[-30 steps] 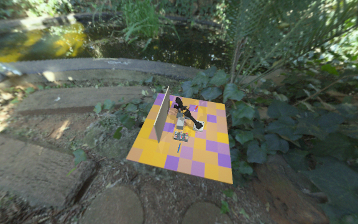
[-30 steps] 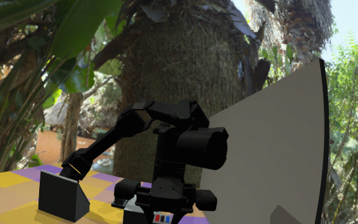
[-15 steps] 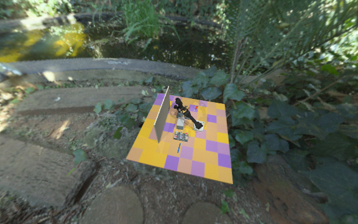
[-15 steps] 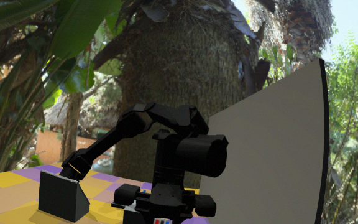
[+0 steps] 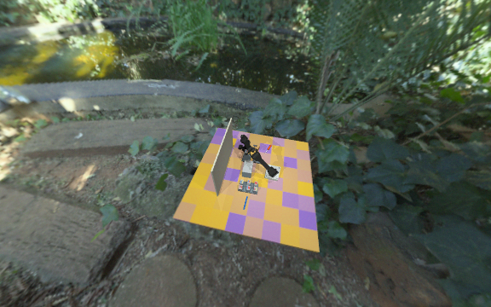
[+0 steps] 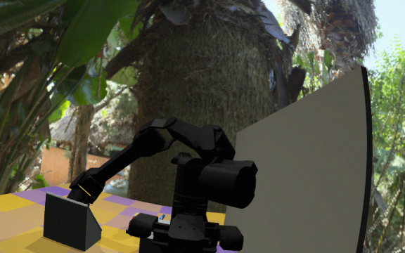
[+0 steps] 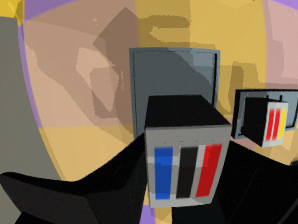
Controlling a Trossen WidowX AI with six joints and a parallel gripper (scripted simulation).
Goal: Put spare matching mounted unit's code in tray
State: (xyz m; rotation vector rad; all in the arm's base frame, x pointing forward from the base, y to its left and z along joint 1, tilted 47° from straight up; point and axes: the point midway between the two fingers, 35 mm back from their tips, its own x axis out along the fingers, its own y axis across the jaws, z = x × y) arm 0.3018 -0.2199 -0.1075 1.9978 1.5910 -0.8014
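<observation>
Right now the flat grey tray is 8 cm below my gripper tip, 1 cm to the left of it and 1 cm behind it. From my gripper tip the other things lie so: grey mounted unit 21 cm to the left, 4 cm below, 3 cm behind; tall grey wall panel 22 cm ahead, 18 cm to the left, 14 cm above; blue marker pen 57 cm to the left, 8 cm below, 4 cm behind.
</observation>
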